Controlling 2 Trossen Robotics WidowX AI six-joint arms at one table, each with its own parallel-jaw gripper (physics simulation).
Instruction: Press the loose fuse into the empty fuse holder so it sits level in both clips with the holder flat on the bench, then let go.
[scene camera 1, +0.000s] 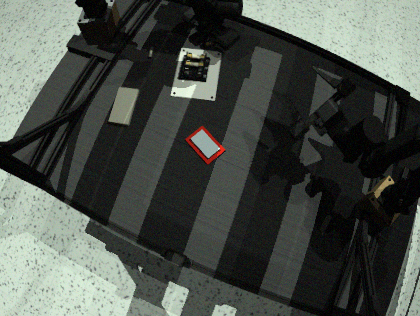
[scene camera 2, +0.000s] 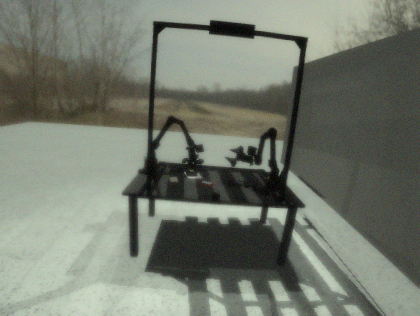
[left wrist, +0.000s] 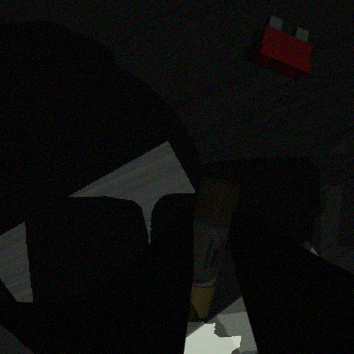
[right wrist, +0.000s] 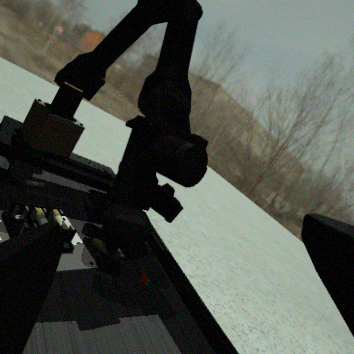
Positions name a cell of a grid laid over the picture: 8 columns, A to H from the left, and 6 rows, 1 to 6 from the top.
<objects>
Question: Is the right gripper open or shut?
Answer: Open.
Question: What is the right gripper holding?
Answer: Nothing.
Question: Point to the left gripper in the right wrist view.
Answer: At C5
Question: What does the red-framed card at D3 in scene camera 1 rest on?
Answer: The table.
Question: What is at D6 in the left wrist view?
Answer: The left gripper.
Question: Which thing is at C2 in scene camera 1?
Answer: A cream block.
</objects>
